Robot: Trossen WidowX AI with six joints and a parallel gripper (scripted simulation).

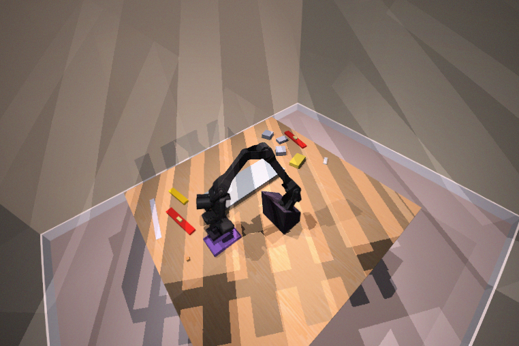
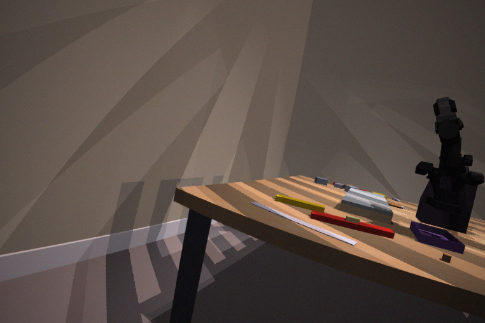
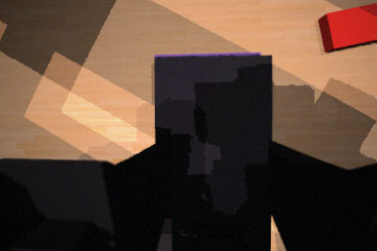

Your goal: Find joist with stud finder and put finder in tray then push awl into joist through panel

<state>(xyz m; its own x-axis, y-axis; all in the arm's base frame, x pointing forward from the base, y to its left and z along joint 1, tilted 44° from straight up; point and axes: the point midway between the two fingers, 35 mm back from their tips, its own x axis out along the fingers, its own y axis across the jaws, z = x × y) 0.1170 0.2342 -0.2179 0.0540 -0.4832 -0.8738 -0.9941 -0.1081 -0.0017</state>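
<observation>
My gripper tip is 110 mm above the purple tray and 10 mm to the left of it. The rest, counted from my gripper tip: yellow bar 420 mm ahead, 110 mm below, 90 mm to the left; then black stud finder 20 mm to the right, 20 mm above; then small brown cube 190 mm to the left, 110 mm below.
</observation>
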